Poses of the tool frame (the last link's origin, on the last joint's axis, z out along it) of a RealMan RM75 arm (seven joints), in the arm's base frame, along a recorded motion.
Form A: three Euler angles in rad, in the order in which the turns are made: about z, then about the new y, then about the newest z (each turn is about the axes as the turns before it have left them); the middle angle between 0 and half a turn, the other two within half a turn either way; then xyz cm.
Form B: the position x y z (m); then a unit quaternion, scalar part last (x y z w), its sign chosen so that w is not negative. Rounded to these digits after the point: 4 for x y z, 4 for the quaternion.
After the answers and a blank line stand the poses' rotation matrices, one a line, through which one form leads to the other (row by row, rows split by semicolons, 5 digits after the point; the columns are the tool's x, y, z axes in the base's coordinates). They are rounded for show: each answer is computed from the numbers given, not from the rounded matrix.
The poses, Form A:
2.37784 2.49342 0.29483 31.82 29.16 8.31
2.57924 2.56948 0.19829 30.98 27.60 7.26
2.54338 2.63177 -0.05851 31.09 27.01 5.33
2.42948 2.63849 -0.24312 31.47 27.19 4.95
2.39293 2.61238 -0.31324 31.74 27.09 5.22
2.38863 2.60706 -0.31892 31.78 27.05 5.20
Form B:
0.3182 0.2916 0.0831 -0.8182 0.4786 0.3097 0.0740
0.3098 0.2760 0.0726 -0.8908 0.3561 0.2775 0.0511
0.3109 0.2701 0.0533 -0.9327 0.2580 0.2387 0.0813
0.3147 0.2719 0.0495 -0.9420 0.2250 0.2211 0.1144
0.3174 0.2709 0.0522 -0.9424 0.2085 0.2255 0.1324
0.3178 0.2705 0.0520 -0.9419 0.2077 0.2271 0.1349

0.34995 -0.82910 -0.43604; -0.73744 -0.53087 0.41756; -0.57768 0.17543 -0.79719
0.59231 -0.66285 -0.45803; -0.60615 -0.74112 0.28867; -0.53080 0.10665 -0.84076
0.75296 -0.52003 -0.40327; -0.44239 -0.85367 0.27484; -0.48719 -0.02854 -0.87283
0.80099 -0.47457 -0.36498; -0.37340 -0.87253 0.31505; -0.46797 -0.11607 -0.87609
0.81135 -0.45267 -0.36986; -0.33321 -0.87800 0.34363; -0.48029 -0.15557 -0.86320
0.81062 -0.45246 -0.37172; -0.32997 -0.87737 0.34836; -0.48375 -0.15973 -0.86051

